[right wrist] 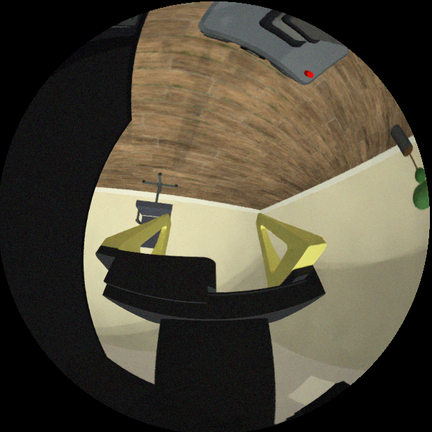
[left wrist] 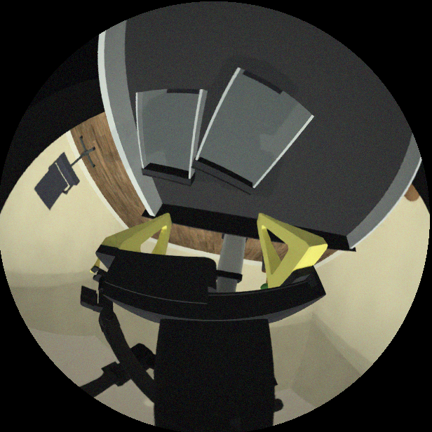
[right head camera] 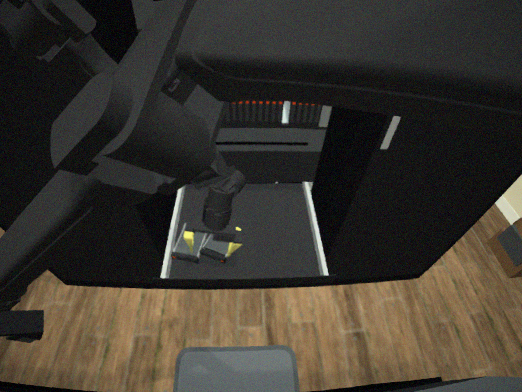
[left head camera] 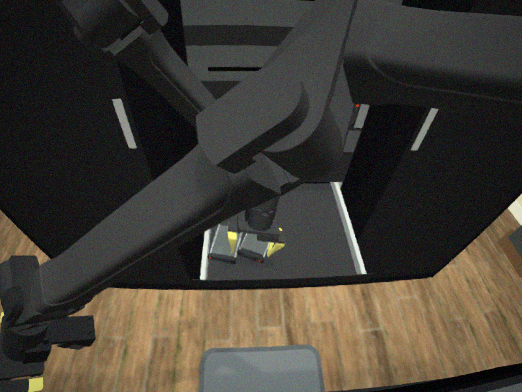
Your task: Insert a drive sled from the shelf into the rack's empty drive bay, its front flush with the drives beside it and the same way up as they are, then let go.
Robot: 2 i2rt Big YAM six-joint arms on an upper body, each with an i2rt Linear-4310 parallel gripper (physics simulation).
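Places are measured from the left arm's base along level axes (x left, y ahead, z down), in millimetres.
Pixels of known places: left gripper, fingertip midpoint: (right head camera: 209,253) (left head camera: 250,253); right gripper, fingertip midpoint: (left head camera: 16,363).
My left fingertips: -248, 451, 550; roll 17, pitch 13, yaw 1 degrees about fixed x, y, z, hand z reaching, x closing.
Observation:
Behind a point stands the place of what it marks, as x, y, z.
Two grey drive sleds lie flat on the dark shelf (left head camera: 315,225) {-459, 581, 609} (right head camera: 275,225) {-438, 583, 610} (left wrist: 350,90): the left sled (left head camera: 218,247) {-159, 503, 602} (right head camera: 182,249) {-159, 494, 602} (left wrist: 169,130) near the side rail, and the right sled (left head camera: 254,246) {-262, 500, 593} (right head camera: 215,245) {-256, 502, 594} (left wrist: 247,130), turned at an angle. My left gripper (left head camera: 254,245) {-248, 451, 550} (right head camera: 211,245) {-248, 451, 550} (left wrist: 213,217) is open above them, its yellow fingers appearing on either side of the right sled in the head views. My right gripper (right wrist: 213,217) is open and empty, away from the shelf. A row of drives (right head camera: 260,114) {-386, 738, 310} with red lights has a pale upright gap (right head camera: 286,112), apparently the empty bay.
Black rack side walls (left head camera: 400,215) {-883, 718, 747} (right head camera: 370,215) {-852, 719, 744} flank the shelf. Pale rails (left head camera: 350,227) {-557, 547, 577} (right head camera: 316,230) {-555, 538, 577} edge it. My arms cover much of the rack front in the left head view. A grey rounded base (left head camera: 261,370) {-295, 243, 1178} (right head camera: 237,370) {-301, 242, 1178} stands below on the wooden floor.

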